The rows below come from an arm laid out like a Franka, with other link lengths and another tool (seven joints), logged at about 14 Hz.
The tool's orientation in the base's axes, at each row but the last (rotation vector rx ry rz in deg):
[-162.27 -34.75 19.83]
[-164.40 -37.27 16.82]
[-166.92 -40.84 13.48]
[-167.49 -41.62 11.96]
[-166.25 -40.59 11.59]
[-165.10 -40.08 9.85]
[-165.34 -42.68 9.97]
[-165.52 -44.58 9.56]
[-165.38 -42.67 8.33]
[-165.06 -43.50 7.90]
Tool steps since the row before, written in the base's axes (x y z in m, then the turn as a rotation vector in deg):
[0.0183 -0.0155 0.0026 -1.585 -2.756 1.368]
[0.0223 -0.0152 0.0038 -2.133 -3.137 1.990]
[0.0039 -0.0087 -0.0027 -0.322 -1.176 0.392]
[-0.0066 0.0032 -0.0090 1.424 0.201 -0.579]
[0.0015 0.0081 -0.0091 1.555 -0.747 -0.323]
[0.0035 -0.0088 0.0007 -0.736 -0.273 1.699]
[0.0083 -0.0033 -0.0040 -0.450 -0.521 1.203]
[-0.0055 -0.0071 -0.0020 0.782 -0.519 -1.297]
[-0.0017 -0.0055 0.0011 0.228 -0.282 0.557]
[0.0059 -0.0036 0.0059 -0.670 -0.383 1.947]
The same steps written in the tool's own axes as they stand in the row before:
[0.0092 0.0199 -0.0101 -2.825 1.499 -1.323]
[0.0124 0.0217 -0.0109 -3.572 1.477 -1.847]
[-0.0003 0.0098 0.0011 -0.878 0.826 -0.433]
[-0.0033 -0.0045 0.0102 1.401 0.560 0.355]
[0.0060 -0.0049 0.0096 1.050 1.406 -0.023]
[-0.0010 0.0091 -0.0024 -0.898 -0.415 -1.589]
[0.0059 0.0075 0.0023 -0.734 0.023 -1.176]
[-0.0082 0.0037 0.0020 0.499 1.045 1.105]
[-0.0042 0.0038 -0.0016 0.031 0.254 -0.614]
[0.0030 0.0049 -0.0070 -0.865 -0.337 -1.877]

